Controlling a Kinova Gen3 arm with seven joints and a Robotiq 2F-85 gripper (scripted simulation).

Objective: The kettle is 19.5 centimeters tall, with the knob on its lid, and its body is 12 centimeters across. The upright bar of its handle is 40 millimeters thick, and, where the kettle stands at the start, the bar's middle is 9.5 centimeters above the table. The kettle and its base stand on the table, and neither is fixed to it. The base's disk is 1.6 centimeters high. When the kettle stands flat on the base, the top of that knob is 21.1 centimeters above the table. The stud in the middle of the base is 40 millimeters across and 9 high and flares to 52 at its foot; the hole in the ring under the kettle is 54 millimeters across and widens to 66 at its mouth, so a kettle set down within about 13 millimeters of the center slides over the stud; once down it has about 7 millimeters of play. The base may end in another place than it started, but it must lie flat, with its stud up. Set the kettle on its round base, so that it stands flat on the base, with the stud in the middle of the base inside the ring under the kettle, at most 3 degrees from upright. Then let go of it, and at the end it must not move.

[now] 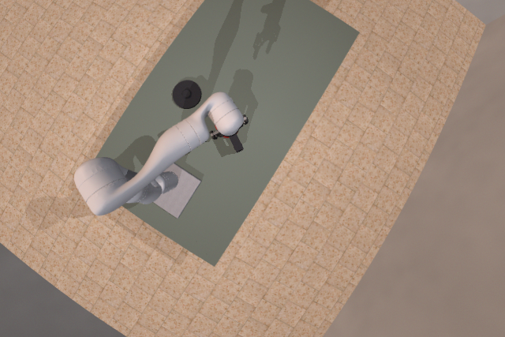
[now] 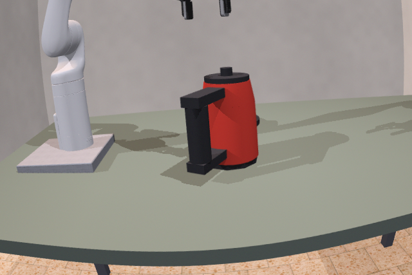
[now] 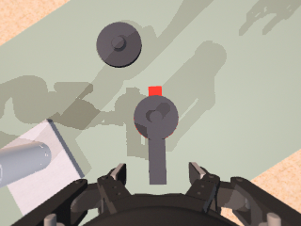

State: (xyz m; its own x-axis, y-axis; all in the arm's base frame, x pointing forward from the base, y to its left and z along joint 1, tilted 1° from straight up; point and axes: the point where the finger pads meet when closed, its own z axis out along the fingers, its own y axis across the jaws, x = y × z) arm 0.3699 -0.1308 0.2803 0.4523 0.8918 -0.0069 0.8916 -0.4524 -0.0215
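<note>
The red kettle lies 10 mm ahead of my hand, 20 mm to the left of it and 210 mm below it. Round my hand: black round base (40 mm ahead, 330 mm to the left, 300 mm below).
</note>
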